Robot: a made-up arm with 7 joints. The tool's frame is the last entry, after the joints. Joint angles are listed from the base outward. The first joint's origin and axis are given. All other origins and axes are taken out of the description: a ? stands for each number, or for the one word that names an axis. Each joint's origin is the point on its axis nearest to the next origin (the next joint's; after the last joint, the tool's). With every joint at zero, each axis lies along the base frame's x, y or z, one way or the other. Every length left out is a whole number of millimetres.
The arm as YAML. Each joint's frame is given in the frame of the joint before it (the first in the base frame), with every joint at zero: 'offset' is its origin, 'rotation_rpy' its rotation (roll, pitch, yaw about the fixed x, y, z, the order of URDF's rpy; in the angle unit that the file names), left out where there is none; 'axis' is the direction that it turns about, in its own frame. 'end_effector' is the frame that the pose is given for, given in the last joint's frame.
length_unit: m
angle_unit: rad
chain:
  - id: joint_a
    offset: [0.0, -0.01, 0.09]
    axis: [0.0, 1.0, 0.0]
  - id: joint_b
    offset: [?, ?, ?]
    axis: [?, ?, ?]
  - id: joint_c
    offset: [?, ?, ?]
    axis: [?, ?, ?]
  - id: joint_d
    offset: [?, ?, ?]
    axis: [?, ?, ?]
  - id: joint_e
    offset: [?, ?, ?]
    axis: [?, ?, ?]
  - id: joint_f
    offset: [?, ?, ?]
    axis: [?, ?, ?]
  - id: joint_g
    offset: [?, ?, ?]
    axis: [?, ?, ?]
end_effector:
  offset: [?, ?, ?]
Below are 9 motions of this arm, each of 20 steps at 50 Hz.
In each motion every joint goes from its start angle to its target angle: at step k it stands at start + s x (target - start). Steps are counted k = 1, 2, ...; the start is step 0. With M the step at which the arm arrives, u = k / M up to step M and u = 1 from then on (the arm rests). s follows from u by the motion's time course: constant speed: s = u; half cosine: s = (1 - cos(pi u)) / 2; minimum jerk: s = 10 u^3 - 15 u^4 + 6 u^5.
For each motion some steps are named. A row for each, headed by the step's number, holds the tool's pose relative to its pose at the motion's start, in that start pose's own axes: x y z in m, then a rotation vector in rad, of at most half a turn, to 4 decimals.
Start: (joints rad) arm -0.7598 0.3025 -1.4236 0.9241 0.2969 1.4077 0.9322
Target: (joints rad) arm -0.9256 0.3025 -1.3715 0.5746 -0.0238 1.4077 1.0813
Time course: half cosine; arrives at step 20
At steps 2, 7, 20:
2: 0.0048 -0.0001 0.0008 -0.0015 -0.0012 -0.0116
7: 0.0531 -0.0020 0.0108 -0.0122 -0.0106 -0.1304
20: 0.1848 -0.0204 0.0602 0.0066 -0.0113 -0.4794

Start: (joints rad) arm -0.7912 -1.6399 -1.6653 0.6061 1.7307 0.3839 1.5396
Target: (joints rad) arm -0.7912 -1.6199 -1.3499 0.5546 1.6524 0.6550 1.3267
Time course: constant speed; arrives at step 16
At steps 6, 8, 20:
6: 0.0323 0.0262 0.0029 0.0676 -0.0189 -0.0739
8: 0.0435 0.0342 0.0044 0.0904 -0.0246 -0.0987
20: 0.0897 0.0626 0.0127 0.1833 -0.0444 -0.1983

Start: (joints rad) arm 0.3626 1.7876 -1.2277 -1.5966 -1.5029 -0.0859 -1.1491
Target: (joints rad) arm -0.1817 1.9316 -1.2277 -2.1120 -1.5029 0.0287 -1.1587
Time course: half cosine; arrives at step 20
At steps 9, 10, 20:
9: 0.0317 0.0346 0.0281 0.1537 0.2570 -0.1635
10: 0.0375 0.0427 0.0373 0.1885 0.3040 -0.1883
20: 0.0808 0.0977 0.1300 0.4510 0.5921 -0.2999

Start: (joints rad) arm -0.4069 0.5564 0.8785 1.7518 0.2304 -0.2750 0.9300
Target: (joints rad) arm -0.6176 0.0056 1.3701 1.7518 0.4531 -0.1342 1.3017
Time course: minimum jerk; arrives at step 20
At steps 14, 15, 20:
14: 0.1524 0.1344 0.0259 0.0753 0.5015 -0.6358
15: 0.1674 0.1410 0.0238 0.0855 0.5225 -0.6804
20: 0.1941 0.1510 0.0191 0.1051 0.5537 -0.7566

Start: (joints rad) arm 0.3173 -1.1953 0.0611 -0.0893 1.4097 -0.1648 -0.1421
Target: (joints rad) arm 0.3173 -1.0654 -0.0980 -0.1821 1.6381 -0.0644 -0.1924
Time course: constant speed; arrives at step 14
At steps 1, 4, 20:
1: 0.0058 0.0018 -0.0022 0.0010 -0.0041 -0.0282
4: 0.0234 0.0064 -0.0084 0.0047 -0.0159 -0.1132
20: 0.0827 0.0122 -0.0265 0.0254 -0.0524 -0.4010

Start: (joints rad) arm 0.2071 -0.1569 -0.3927 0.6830 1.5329 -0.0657 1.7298
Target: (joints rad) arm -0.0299 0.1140 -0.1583 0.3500 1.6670 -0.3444 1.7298
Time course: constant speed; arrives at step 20
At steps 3, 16, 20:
3: 0.0234 0.0128 -0.0076 0.0470 -0.1117 0.0236
16: 0.1186 0.0894 -0.0066 0.2833 -0.5580 0.1107
20: 0.1429 0.1182 0.0041 0.3660 -0.6817 0.1296

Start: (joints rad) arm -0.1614 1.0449 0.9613 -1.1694 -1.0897 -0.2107 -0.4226
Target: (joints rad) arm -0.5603 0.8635 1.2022 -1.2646 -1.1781 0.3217 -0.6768
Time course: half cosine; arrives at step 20
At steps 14, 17, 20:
14: -0.1385 -0.0147 -0.0618 -0.1482 0.1641 0.3007
17: -0.1649 -0.0294 -0.0742 -0.1913 0.2030 0.3490
20: -0.1742 -0.0356 -0.0785 -0.2077 0.2175 0.3654

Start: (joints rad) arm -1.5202 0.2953 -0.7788 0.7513 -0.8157 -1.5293 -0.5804
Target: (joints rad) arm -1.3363 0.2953 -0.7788 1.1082 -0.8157 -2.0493 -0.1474
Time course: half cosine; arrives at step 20
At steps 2, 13, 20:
2: 0.0053 -0.0028 0.0000 -0.0061 -0.0052 -0.0058
13: 0.1306 -0.0841 0.0131 -0.1947 -0.1610 -0.1525
20: 0.1663 -0.1134 0.0239 -0.2740 -0.2245 -0.1994

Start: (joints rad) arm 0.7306 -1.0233 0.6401 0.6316 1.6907 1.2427 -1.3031
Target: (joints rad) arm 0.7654 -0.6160 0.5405 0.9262 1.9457 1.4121 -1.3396
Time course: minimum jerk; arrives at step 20
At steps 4, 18, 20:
4: -0.0040 0.0064 0.0077 0.0087 0.0417 -0.0269
18: -0.0150 0.1048 0.1507 0.1459 0.7210 -0.4262
20: -0.0146 0.1056 0.1521 0.1471 0.7273 -0.4295

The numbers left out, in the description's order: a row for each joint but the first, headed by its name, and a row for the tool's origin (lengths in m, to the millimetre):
joint_b: xyz -0.19 0.0 -0.17, axis 0.0 0.0 -1.0
joint_c: xyz 0.09 0.1 0.0, axis 0.0 1.0 0.0
joint_d: xyz -0.14 0.0 -0.11, axis 1.0 0.0 0.0
joint_e: xyz 0.0 0.1 0.2, axis 0.0 0.0 -1.0
joint_f: xyz -0.1 0.26 0.0, axis 0.0 1.0 0.0
joint_g: xyz 0.15 0.0 0.04, axis 0.0 1.0 0.0
tool: xyz -0.07 0.0 -0.23

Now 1 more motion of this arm.
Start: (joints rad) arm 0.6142 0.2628 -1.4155 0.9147 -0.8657 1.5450 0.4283
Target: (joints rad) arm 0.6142 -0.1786 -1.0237 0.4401 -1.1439 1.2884 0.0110
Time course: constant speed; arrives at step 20
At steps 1, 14, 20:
1: -0.0006 0.0027 0.0029 -0.0046 -0.0226 0.0092
14: -0.0294 0.0173 0.0282 -0.1057 -0.2949 0.1792
20: -0.0509 0.0116 0.0324 -0.1734 -0.4136 0.2954

